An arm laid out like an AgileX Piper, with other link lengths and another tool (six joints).
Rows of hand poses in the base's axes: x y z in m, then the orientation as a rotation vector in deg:
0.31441, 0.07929, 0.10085, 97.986, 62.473, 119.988
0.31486, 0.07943, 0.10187, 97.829, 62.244, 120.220
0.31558, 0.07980, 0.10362, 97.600, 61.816, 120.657
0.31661, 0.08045, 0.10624, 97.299, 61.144, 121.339
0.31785, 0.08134, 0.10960, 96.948, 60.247, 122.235
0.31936, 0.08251, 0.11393, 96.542, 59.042, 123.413
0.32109, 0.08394, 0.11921, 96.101, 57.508, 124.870
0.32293, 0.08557, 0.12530, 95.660, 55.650, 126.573
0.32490, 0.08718, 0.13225, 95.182, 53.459, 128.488
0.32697, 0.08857, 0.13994, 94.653, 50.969, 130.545
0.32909, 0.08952, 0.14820, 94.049, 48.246, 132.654
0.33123, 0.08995, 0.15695, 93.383, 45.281, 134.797
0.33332, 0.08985, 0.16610, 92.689, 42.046, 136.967
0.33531, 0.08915, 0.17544, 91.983, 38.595, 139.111
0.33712, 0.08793, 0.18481, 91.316, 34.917, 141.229
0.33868, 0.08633, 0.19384, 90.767, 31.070, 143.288
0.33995, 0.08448, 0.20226, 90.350, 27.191, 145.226
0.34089, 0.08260, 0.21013, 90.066, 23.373, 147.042
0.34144, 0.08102, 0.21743, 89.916, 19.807, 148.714
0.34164, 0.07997, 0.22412, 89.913, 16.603, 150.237
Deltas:
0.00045, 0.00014, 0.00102, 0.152, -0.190, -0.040
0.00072, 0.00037, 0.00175, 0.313, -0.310, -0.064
0.00103, 0.00065, 0.00262, 0.515, -0.444, -0.091
0.00124, 0.00089, 0.00336, 0.702, -0.552, -0.115
0.00151, 0.00117, 0.00433, 0.959, -0.687, -0.149
0.00173, 0.00143, 0.00528, 1.234, -0.805, -0.184
0.00184, 0.00163, 0.00609, 1.505, -0.887, -0.218
0.00197, 0.00161, 0.00695, 1.751, -0.984, -0.269
0.00207, 0.00139, 0.00769, 1.945, -1.066, -0.330
0.00212, 0.00095, 0.00826, 2.060, -1.134, -0.400
0.00214, 0.00043, 0.00875, 2.179, -1.188, -0.472
0.00209, -0.00010, 0.00915, 2.325, -1.216, -0.546
0.00199, -0.00070, 0.00934, 2.431, -1.215, -0.608
0.00181, -0.00122, 0.00937, 2.565, -1.178, -0.651
0.00156, -0.00160, 0.00903, 2.684, -1.075, -0.653
0.00127, -0.00185, 0.00842, 2.712, -0.941, -0.619
0.00094, -0.00188, 0.00787, 2.692, -0.803, -0.543
0.00055, -0.00158, 0.00730, 2.561, -0.654, -0.403
0.00020, -0.00105, 0.00669, 2.365, -0.498, -0.231

